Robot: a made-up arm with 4 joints.
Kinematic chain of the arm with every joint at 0, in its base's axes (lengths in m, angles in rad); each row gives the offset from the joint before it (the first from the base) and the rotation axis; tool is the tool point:
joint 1: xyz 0 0 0.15 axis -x
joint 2: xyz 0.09 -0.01 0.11 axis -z
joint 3: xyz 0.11 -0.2 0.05 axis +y
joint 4: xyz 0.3 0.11 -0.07 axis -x
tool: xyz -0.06 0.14 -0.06
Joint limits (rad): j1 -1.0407..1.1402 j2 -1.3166..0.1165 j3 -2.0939..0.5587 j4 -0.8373..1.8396
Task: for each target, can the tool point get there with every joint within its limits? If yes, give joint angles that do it. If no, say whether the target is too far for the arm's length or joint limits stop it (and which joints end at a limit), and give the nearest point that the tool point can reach.
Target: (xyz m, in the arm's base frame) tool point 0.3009 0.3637 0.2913
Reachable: yes | joints 0.3491 -0.8307 -0.8667 0.0173
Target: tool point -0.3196 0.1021 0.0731
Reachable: no: joint limits stop it (at a limit: joint 2, joint 3) | nearest point 0.0988 0.2071 -0.0060 | short by 0.439 m
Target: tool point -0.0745 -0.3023 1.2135
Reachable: no: too far | nearest point 0.1408 -0.1341 0.6217 | short by 0.652 m
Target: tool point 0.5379 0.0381 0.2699
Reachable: yes | joints 0.7288 -0.2054 -0.5934 1.4446
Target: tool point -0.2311 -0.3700 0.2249
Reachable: no: joint limits stop it (at a limit: joint 1, joint 2, joint 3, joint 4) | nearest point 0.0421 -0.3212 0.3356 | short by 0.299 m
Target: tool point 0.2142 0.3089 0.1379
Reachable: yes | joints 0.1275 -1.0278 0.1138 -0.1651
